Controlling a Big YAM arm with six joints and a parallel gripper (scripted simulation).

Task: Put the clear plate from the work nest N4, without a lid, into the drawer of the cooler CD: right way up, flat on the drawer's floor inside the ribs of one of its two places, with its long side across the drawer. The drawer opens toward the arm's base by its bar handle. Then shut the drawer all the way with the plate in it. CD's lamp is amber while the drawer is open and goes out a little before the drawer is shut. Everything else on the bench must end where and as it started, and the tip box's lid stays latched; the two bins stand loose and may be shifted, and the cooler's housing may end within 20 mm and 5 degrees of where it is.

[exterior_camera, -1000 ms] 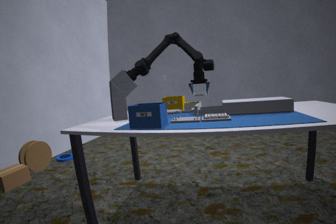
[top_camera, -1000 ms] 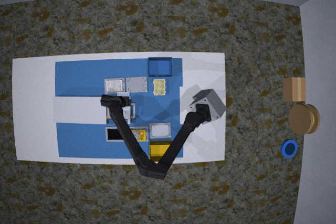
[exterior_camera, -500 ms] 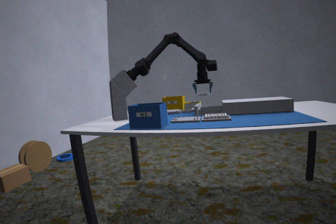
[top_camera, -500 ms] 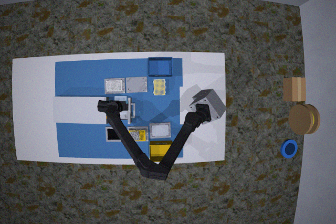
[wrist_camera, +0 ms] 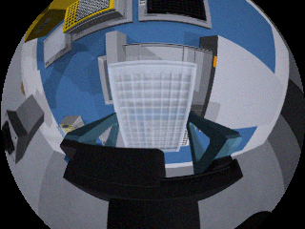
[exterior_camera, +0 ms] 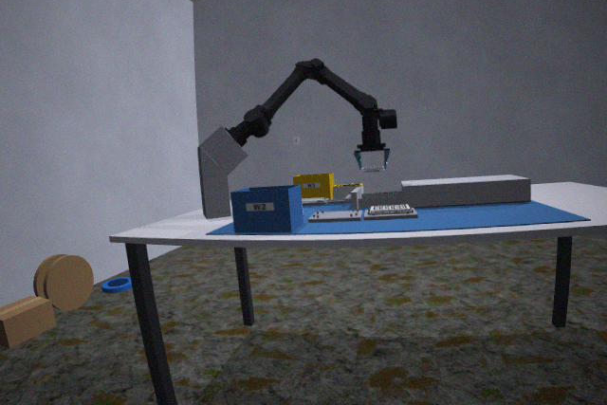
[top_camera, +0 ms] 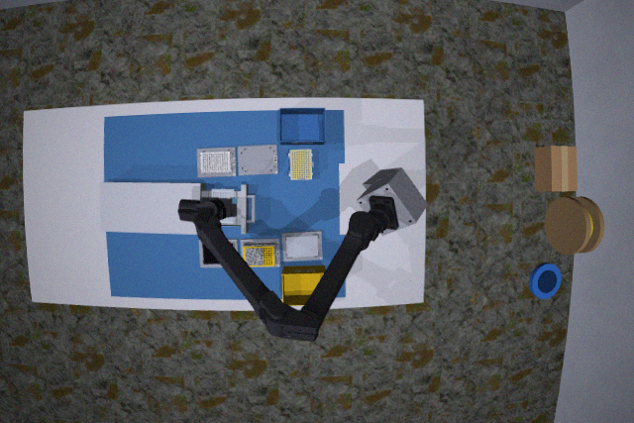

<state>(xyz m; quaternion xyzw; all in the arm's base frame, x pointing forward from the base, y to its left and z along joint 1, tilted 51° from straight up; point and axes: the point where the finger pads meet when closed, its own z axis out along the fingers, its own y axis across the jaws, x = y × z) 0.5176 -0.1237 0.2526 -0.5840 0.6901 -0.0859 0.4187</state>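
My hand is 5 cm short of the drawer, 2 cm to the right of it and 12 cm above it. Also, from my hand: black plate 4 cm ahead, 21 cm to the left, 12 cm below; then cooler CD 18 cm ahead, 3 cm to the left, 11 cm below; then clear plate right at my hand.
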